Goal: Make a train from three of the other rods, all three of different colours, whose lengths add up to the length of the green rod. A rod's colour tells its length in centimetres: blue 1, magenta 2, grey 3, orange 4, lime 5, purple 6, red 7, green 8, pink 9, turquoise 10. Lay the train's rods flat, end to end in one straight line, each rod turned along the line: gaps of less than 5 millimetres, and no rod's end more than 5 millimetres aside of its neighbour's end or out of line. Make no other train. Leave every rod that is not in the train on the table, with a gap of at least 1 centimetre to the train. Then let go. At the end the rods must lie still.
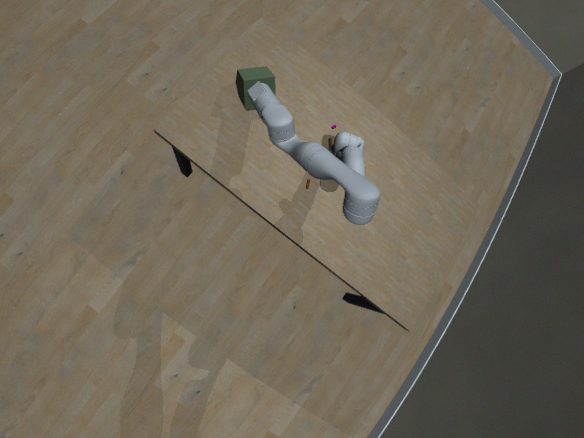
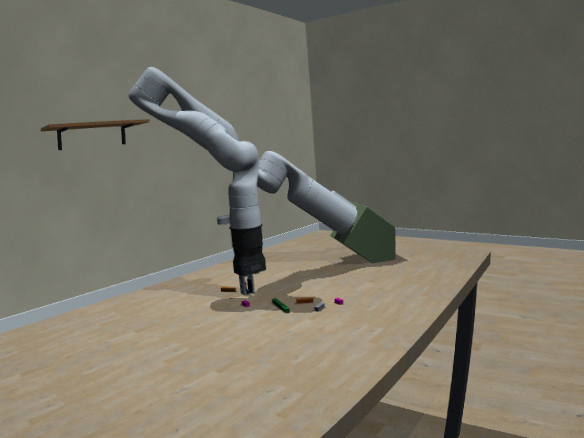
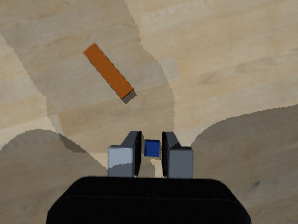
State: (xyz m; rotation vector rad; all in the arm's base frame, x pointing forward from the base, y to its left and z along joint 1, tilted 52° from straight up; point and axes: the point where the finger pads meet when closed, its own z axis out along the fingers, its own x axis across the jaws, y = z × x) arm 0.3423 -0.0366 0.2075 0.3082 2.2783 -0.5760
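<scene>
Now: hand 10 mm above the blue rod. Also, from my hand: grey rod 50 mm ahead, 220 mm to the left, 10 mm below; then green rod 60 mm ahead, 130 mm to the left, 10 mm below.
</scene>
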